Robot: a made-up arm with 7 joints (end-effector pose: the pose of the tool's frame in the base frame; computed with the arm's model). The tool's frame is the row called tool.
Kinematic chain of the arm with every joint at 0, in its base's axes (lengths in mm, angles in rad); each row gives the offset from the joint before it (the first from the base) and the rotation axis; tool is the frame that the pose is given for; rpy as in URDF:
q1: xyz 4 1 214 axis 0 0.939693 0.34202
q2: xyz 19 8 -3 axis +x
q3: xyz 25 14 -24 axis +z
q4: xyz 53 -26 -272 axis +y
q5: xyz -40 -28 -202 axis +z
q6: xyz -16 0 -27 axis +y
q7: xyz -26 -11 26 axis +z
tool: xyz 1 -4 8 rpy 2.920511 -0.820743 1.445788
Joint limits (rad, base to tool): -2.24..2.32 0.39..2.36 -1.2..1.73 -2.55..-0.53 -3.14..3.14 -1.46..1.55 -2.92..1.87
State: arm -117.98 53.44 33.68 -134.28 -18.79 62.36 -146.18
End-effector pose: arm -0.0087 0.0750 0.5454 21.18 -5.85 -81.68
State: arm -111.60 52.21 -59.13 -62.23 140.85 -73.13 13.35
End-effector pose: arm 0.4080 -0.0984 0.4824 -46.08 66.25 17.46
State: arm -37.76 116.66 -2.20 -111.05 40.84 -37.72 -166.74
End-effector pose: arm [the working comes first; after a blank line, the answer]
Working (the frame after each row of the table, in the pose's form):
after q1: 0.0040 0.0010 0.2140 0.00 -35.48 -12.91
after q2: 0.0224 0.0046 0.2230 111.74 -35.22 27.85
after q3: 0.0320 0.0157 0.2574 112.21 -33.02 26.47
after q4: 0.0708 0.2608 0.3836 105.15 -93.45 -95.51
after q5: 0.2545 0.2003 0.4597 59.45 -112.04 -76.04
after q6: 0.2844 0.2000 0.4690 36.44 -137.80 -104.89
after q7: 0.3039 0.2305 0.4563 -106.49 -15.31 12.65

0.3023 0.2392 0.4577 65.43 99.22 -24.63
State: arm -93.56 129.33 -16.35 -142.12 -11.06 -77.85 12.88
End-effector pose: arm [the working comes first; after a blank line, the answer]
Working (the frame after each row of the table, in the pose's form):
after q1: 0.0040 0.0010 0.2140 0.00 -87.92 -32.00
after q2: 0.0084 0.0005 0.2344 94.46 -79.10 78.18
after q3: -0.0143 0.0093 0.2627 101.24 -62.69 68.64
after q4: -0.0693 0.2492 0.3928 -101.63 73.77 76.36
after q5: 0.0330 0.1009 0.4964 -105.79 62.17 70.17
after q6: 0.0400 0.0822 0.5206 -35.07 15.81 111.10
after q7: 0.0509 0.0785 0.5573 -34.49 20.48 123.43

0.0512 0.0851 0.5633 13.90 -139.19 37.21
